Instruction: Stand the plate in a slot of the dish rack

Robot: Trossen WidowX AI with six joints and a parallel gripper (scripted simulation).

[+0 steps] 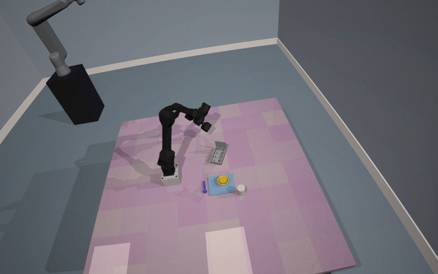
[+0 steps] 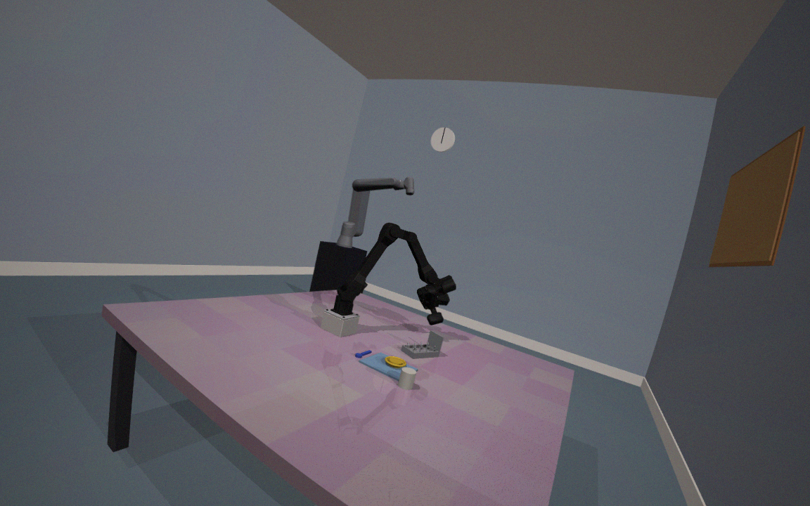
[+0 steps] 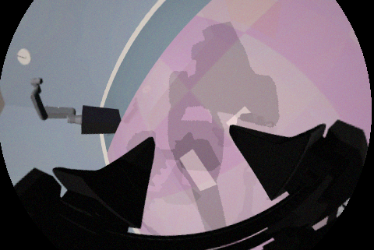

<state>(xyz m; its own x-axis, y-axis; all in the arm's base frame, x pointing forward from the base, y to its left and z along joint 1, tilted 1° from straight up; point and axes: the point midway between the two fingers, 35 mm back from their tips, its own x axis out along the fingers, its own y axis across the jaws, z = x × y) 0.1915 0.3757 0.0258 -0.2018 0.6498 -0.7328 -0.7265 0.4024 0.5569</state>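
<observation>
The yellow plate is 48 cm to the right of my gripper tip, 13 cm ahead of it and 6 cm below it. From my gripper tip the other things lie so: light blue mat 49 cm to the right, 12 cm ahead, 8 cm below; small blue utensil 50 cm to the right, 8 cm below, 1 cm ahead; grey dish rack 28 cm to the right, 12 cm ahead, 6 cm below.
</observation>
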